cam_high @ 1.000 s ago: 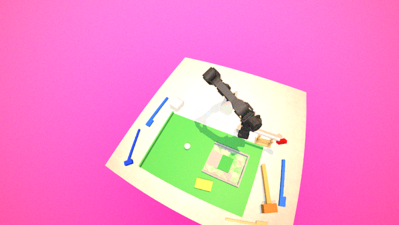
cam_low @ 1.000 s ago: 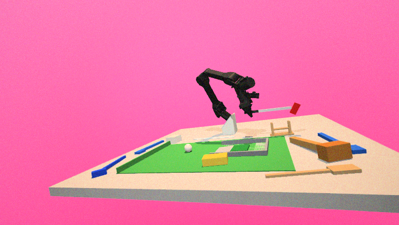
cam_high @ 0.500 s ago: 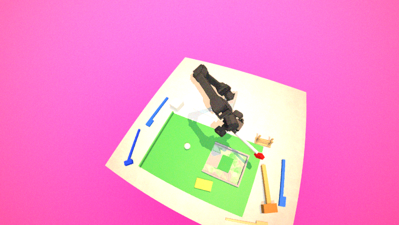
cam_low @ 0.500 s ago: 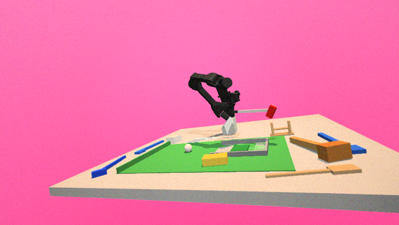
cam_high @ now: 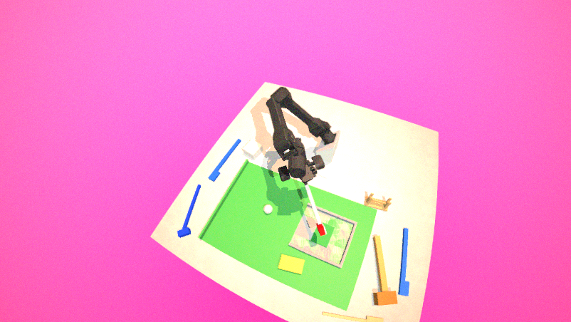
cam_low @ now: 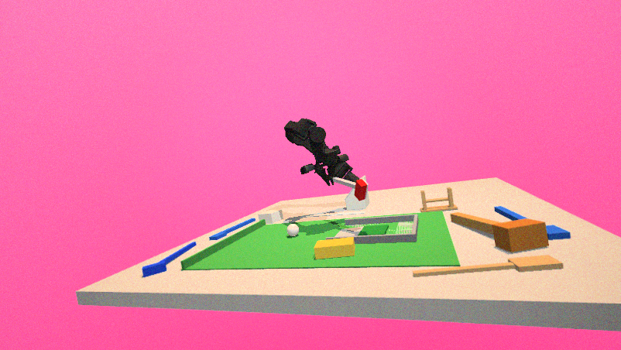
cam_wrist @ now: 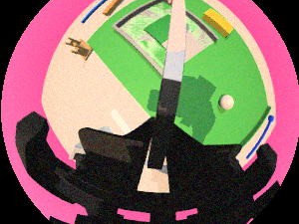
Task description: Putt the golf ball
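Right now the red putter is 90 mm ahead of my gripper tip, 70 mm to the left of it and 10 mm above it. Also, from my gripper tip: wooden stand 370 mm to the left, 110 mm below, 70 mm behind; then yellow block 340 mm ahead, 130 mm below, 80 mm to the left; then white golf ball 150 mm ahead, 120 mm to the right, 120 mm below.
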